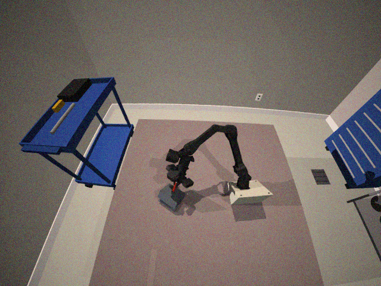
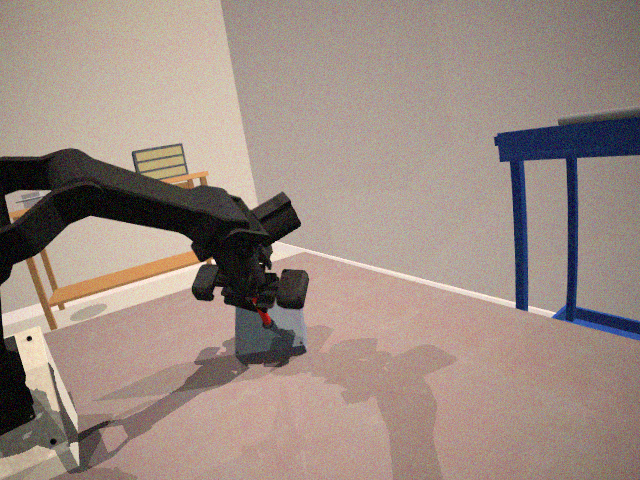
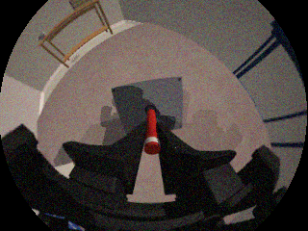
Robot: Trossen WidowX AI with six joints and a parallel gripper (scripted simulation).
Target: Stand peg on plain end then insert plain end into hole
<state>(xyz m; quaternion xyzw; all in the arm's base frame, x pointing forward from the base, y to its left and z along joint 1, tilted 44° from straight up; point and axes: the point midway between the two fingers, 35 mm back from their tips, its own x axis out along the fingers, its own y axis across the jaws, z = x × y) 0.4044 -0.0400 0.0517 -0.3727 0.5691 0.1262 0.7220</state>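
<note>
Now: the red peg 10 mm to the right of my gripper tip, 10 mm behind it and 10 mm above it. Round my gripper tip: sloped grey panel: 60 mm below, 40 mm to the left, 30 mm ahead.
</note>
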